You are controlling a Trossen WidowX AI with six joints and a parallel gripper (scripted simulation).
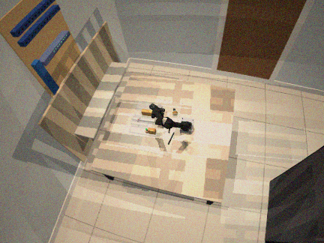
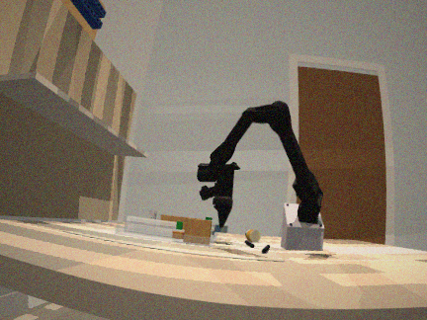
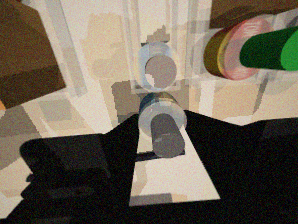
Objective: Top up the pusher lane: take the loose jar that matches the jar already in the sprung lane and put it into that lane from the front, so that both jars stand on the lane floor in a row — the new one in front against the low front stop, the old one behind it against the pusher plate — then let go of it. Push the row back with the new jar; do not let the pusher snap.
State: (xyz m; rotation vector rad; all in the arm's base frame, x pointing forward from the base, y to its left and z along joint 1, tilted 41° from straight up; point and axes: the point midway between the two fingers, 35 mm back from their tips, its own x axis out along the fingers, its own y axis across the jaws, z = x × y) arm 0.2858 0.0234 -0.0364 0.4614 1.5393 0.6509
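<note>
My gripper tip is now 140 mm to the right of the jar, 110 mm short of it and 20 mm above it. Also, from my gripper tip: pusher lane: 190 mm ahead, 40 mm to the left, 30 mm below.
</note>
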